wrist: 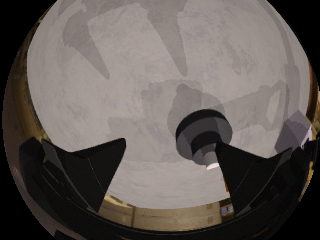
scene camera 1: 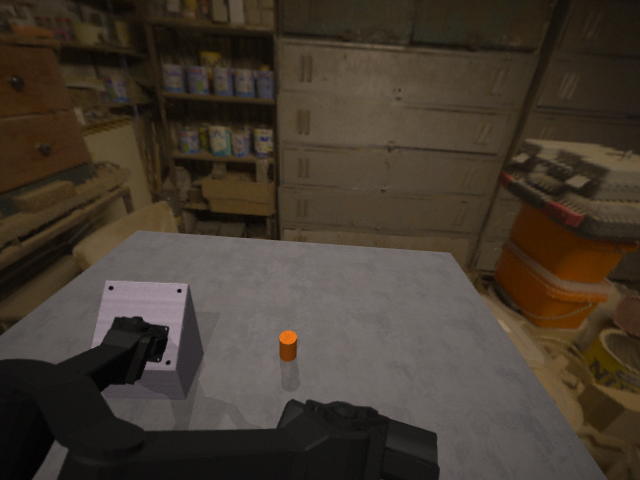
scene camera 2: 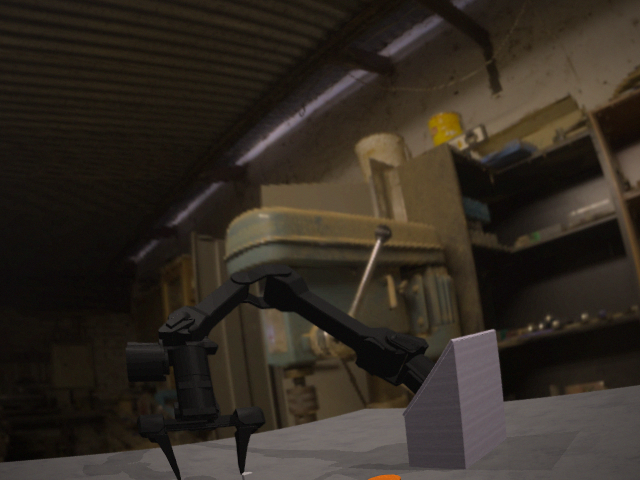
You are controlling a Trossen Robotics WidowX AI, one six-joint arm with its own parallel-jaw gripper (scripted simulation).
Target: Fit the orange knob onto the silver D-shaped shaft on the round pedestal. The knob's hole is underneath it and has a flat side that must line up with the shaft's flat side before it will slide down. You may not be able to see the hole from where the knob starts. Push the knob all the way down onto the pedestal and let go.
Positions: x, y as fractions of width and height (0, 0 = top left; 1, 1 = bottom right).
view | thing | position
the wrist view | my gripper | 0.54, 0.61
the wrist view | round pedestal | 0.61, 0.57
